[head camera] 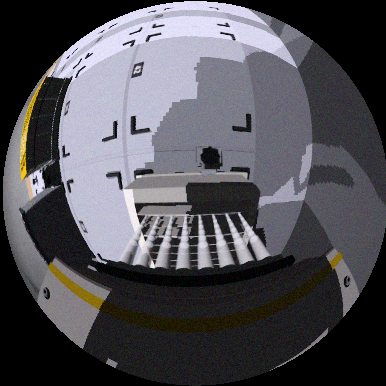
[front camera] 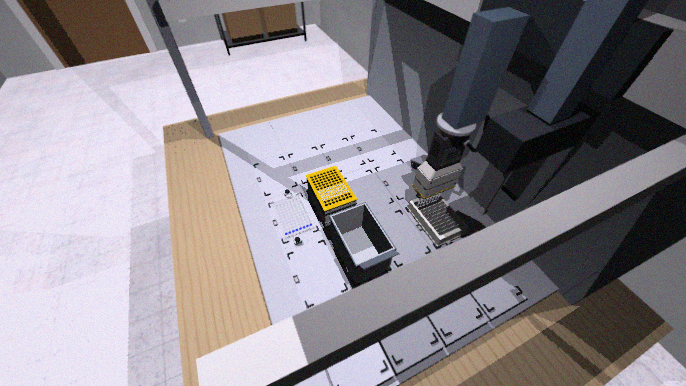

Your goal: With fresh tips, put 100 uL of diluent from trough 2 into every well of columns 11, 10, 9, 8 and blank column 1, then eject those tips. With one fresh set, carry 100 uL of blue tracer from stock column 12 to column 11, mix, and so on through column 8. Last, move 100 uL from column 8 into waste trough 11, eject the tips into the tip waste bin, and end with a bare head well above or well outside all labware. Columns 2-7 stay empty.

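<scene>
The pipetting head point(front camera: 439, 175) is at the far end of the trough reservoir point(front camera: 450, 234) point(head camera: 160, 194). It carries a row of white tips point(head camera: 200, 245), their lower ends over or inside the reservoir's end; contact with liquid cannot be told. The clear well plate point(front camera: 294, 215) shows one blue column near its front edge; diluent in other wells cannot be made out. The yellow tip rack point(front camera: 331, 187) point(head camera: 28, 130) has dark empty holes at both ends and white tips between. The grey waste bin point(front camera: 378, 260) stands before the rack. The plate gripper point(front camera: 505, 197) hangs right of the head, dark, fingers apart and empty.
The upright gantry post point(front camera: 185, 82) stands at the deck's back left corner. A long grey beam point(front camera: 490, 220) crosses the front of the view, above the deck. The gantry's blue-grey columns point(front camera: 482, 65) rise at the right. A black plate clip point(front camera: 298, 240) is beside the well plate.
</scene>
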